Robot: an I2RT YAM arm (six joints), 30 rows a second.
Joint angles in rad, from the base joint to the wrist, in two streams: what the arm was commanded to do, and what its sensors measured. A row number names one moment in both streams.
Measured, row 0:
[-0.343 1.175 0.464 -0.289 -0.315 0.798]
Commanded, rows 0 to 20:
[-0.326 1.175 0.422 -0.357 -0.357 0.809]
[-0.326 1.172 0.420 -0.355 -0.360 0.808]
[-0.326 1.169 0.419 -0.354 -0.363 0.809]
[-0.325 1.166 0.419 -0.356 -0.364 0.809]
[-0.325 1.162 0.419 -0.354 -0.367 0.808]
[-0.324 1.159 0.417 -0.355 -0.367 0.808]
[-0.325 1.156 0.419 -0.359 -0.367 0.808]
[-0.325 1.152 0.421 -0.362 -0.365 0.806]
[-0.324 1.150 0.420 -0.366 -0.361 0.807]
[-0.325 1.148 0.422 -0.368 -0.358 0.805]
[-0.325 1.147 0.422 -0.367 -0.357 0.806]
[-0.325 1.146 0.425 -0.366 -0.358 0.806]
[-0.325 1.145 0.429 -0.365 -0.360 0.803]
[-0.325 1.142 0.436 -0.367 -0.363 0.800]
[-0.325 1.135 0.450 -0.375 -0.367 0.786]
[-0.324 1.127 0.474 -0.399 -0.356 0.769]
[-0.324 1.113 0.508 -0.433 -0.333 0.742]
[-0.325 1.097 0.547 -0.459 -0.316 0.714]
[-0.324 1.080 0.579 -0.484 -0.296 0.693]
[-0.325 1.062 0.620 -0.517 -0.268 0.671]
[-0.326 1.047 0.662 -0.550 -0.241 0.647]
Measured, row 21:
[-0.331 1.101 0.556 -0.456 -0.313 0.734]
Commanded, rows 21 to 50:
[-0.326 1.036 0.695 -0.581 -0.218 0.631]
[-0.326 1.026 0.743 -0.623 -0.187 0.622]
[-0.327 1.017 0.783 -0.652 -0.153 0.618]
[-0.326 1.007 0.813 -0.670 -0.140 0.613]
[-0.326 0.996 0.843 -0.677 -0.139 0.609]
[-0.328 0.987 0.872 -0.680 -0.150 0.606]
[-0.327 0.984 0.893 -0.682 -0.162 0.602]
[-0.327 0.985 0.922 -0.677 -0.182 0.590]
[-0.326 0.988 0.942 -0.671 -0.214 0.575]
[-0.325 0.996 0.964 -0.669 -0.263 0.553]
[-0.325 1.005 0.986 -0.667 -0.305 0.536]
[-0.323 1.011 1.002 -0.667 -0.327 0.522]
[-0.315 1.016 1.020 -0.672 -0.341 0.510]
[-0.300 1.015 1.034 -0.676 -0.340 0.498]
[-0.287 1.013 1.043 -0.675 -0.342 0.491]
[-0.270 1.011 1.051 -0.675 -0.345 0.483]
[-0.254 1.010 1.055 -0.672 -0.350 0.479]
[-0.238 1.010 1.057 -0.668 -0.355 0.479]
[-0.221 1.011 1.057 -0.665 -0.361 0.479]
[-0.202 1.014 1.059 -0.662 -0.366 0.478]
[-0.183 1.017 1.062 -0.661 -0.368 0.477]
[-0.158 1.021 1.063 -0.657 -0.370 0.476]
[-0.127 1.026 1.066 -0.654 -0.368 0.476]
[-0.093 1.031 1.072 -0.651 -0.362 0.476]
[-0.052 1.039 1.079 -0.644 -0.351 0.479]
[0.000 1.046 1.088 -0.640 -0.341 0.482]
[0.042 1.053 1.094 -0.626 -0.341 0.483]
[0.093 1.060 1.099 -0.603 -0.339 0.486]
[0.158 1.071 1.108 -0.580 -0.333 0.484]
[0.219 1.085 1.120 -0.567 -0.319 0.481]
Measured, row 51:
[0.116 1.070 1.082 -0.624 -0.335 0.496]
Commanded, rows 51 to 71:
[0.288 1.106 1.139 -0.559 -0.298 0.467]
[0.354 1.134 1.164 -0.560 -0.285 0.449]
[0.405 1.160 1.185 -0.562 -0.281 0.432]
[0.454 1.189 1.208 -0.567 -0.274 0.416]
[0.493 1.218 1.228 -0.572 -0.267 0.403]
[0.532 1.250 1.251 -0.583 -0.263 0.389]
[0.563 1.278 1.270 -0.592 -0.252 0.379]
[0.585 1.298 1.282 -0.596 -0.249 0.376]
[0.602 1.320 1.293 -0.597 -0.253 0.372]
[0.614 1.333 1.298 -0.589 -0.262 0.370]
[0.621 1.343 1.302 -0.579 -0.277 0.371]
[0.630 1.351 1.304 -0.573 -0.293 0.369]
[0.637 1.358 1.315 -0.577 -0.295 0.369]
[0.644 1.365 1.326 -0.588 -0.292 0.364]
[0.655 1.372 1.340 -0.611 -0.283 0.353]
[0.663 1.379 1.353 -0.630 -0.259 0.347]
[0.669 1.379 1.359 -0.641 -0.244 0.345]
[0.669 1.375 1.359 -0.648 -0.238 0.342]
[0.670 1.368 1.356 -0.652 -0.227 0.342]
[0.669 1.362 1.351 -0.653 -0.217 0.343]
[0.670 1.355 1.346 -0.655 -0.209 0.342]
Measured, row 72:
[0.665 1.377 1.335 -0.622 -0.256 0.363]
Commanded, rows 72 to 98:
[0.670 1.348 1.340 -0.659 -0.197 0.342]
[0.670 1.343 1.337 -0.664 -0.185 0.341]
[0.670 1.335 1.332 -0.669 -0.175 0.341]
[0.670 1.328 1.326 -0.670 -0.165 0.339]
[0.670 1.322 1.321 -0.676 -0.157 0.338]
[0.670 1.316 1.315 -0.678 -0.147 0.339]
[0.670 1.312 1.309 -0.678 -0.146 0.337]
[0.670 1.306 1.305 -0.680 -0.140 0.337]
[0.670 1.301 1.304 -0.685 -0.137 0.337]
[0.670 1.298 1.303 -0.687 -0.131 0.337]
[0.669 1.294 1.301 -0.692 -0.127 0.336]
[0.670 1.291 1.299 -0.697 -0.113 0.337]
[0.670 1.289 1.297 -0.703 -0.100 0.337]
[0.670 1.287 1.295 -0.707 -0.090 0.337]
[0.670 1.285 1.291 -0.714 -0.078 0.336]
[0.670 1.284 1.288 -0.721 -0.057 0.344]
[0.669 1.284 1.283 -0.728 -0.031 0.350]
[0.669 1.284 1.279 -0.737 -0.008 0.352]
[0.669 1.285 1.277 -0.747 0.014 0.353]
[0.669 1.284 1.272 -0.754 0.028 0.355]
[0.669 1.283 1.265 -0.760 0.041 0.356]
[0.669 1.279 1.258 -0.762 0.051 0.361]
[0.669 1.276 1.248 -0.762 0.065 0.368]
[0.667 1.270 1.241 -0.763 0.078 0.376]
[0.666 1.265 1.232 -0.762 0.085 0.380]
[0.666 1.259 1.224 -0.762 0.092 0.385]
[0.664 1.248 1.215 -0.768 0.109 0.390]
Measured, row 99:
[0.667 1.287 1.241 -0.741 0.039 0.368]
